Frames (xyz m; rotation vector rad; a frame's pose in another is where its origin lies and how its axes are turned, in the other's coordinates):
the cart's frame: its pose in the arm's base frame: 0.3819 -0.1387 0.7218 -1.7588 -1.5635 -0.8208
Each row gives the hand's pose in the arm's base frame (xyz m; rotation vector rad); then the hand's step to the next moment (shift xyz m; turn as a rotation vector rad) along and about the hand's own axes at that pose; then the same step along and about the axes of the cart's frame.
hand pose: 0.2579 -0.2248 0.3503 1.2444 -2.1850 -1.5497
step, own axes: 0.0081 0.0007 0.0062 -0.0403 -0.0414 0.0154
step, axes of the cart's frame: -0.0054 -0.0086 0.0012 0.0010 0.0363 0.0475
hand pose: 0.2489 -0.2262 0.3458 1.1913 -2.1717 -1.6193
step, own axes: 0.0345 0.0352 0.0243 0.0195 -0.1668 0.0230
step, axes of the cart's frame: 0.0014 -0.0538 -0.0109 -0.1285 0.0647 0.0897
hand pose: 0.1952 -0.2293 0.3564 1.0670 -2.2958 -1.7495
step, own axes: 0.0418 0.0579 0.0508 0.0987 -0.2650 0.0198
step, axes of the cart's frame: 0.0214 -0.0847 0.0063 -0.2529 0.0647 0.1104
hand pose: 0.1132 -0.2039 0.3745 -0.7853 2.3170 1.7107
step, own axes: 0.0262 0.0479 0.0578 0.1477 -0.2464 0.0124
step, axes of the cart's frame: 0.0354 -0.0615 0.0359 -0.2708 0.0172 0.0953
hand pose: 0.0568 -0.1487 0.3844 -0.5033 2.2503 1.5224
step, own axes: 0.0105 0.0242 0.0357 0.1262 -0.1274 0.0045
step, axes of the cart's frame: 0.0242 -0.0208 0.0309 -0.1669 -0.0323 0.0573
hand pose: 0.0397 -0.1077 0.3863 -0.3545 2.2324 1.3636
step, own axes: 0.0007 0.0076 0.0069 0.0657 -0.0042 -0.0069
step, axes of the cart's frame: 0.0078 -0.0032 0.0060 -0.0374 -0.0525 0.0149
